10 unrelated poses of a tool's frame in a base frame.
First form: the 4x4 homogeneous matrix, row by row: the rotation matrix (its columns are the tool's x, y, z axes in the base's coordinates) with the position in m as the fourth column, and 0 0 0 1 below. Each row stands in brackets.
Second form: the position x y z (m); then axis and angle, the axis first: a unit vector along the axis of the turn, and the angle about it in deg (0 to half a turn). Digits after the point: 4 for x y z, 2 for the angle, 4 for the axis.
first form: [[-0.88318 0.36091 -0.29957 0.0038], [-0.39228 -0.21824 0.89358 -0.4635], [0.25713 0.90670 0.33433 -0.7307], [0 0 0 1]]
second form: 0.0038 -0.4635 -0.7307 0.0140 -0.5943 -0.8041 152.07
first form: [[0.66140 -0.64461 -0.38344 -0.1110], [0.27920 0.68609 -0.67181 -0.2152], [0.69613 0.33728 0.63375 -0.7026], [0 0 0 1]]
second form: -0.1110 -0.2152 -0.7026 0.5790 -0.6195 0.5301 60.62
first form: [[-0.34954 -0.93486 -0.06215 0.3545], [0.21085 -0.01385 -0.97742 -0.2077], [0.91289 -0.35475 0.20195 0.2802], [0 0 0 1]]
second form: 0.3545 -0.2077 0.2802 0.3824 -0.5988 0.7037 125.50
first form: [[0.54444 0.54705 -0.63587 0.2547], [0.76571 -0.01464 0.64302 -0.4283], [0.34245 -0.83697 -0.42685 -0.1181], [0 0 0 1]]
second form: 0.2547 -0.4283 -0.1181 -0.8279 -0.5473 0.1223 116.65
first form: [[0.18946 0.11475 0.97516 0.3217], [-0.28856 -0.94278 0.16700 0.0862], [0.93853 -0.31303 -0.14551 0.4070], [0 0 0 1]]
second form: 0.3217 0.0862 0.4070 -0.7643 0.0583 -0.6422 161.70
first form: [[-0.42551 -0.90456 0.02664 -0.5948], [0.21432 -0.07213 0.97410 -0.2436], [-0.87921 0.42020 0.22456 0.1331], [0 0 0 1]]
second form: -0.5948 -0.2436 0.1331 -0.3591 0.5873 0.7254 129.53
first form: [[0.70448 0.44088 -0.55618 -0.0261], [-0.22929 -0.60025 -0.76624 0.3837], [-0.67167 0.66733 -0.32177 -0.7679], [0 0 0 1]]
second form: -0.0261 0.3837 -0.7679 0.9035 0.0728 -0.4224 127.50
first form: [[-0.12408 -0.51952 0.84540 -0.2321], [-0.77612 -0.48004 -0.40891 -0.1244], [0.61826 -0.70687 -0.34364 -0.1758], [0 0 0 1]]
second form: -0.2321 -0.1244 -0.1758 -0.6561 0.5002 -0.5651 166.88
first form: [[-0.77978 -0.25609 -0.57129 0.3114], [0.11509 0.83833 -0.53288 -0.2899], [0.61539 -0.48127 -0.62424 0.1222], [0 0 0 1]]
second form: 0.3114 -0.2899 0.1222 0.0415 -0.9536 0.2983 141.52
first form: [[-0.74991 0.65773 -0.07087 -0.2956], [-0.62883 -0.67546 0.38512 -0.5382], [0.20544 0.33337 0.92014 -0.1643], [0 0 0 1]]
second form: -0.2956 -0.5382 -0.1643 -0.0393 -0.2098 -0.9770 138.82
